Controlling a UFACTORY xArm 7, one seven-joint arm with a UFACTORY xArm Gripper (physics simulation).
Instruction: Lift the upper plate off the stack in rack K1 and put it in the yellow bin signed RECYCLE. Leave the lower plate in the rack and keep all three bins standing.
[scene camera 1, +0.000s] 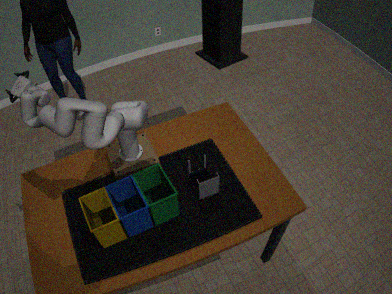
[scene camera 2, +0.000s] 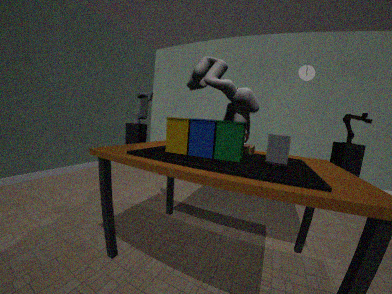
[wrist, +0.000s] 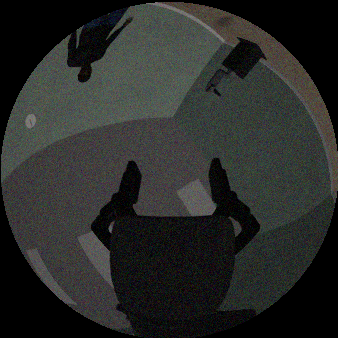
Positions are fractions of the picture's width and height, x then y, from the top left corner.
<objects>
green bin: scene camera 1 0.41, 0.66; scene camera 2 0.59, 0.46; not seen in the wrist view (out of frame)
yellow bin: scene camera 1 0.25, 0.72; scene camera 2 0.46, 0.44; not seen in the wrist view (out of frame)
blue bin: scene camera 1 0.34, 0.71; scene camera 2 0.52, 0.47; not seen in the wrist view (out of frame)
</objects>
